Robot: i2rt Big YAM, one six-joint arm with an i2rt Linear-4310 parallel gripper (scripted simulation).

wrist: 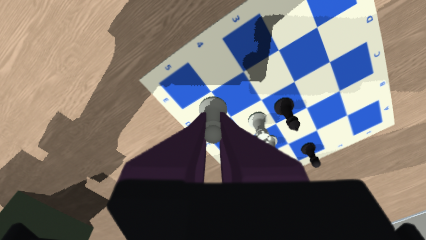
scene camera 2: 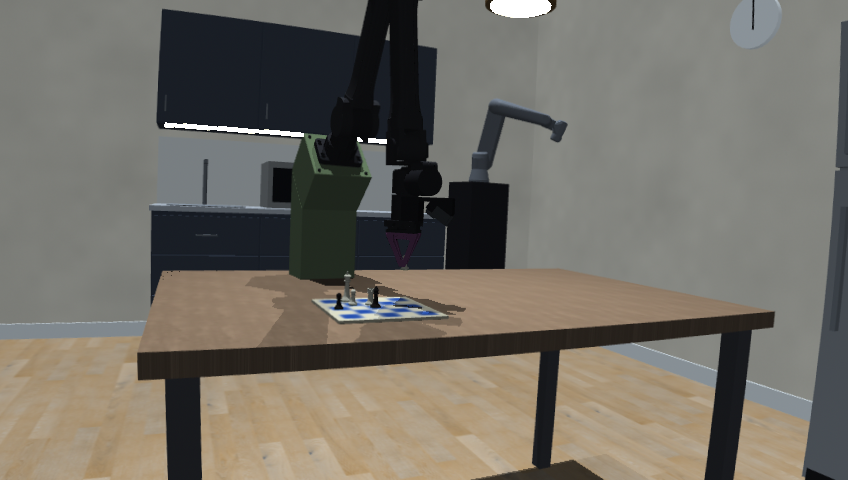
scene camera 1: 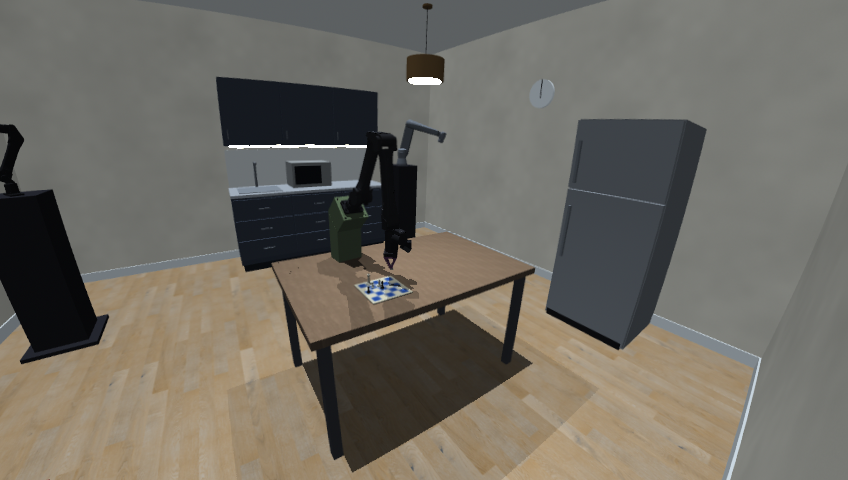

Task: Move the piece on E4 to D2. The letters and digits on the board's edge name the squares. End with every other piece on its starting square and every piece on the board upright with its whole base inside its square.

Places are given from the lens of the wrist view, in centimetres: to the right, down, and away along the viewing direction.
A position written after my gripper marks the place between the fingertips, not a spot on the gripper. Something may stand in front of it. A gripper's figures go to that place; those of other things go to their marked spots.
my gripper (wrist: pixel 213 120): 0, 0, 13
blue-and-white chessboard (wrist: pixel 333 67): 12, -5, 19
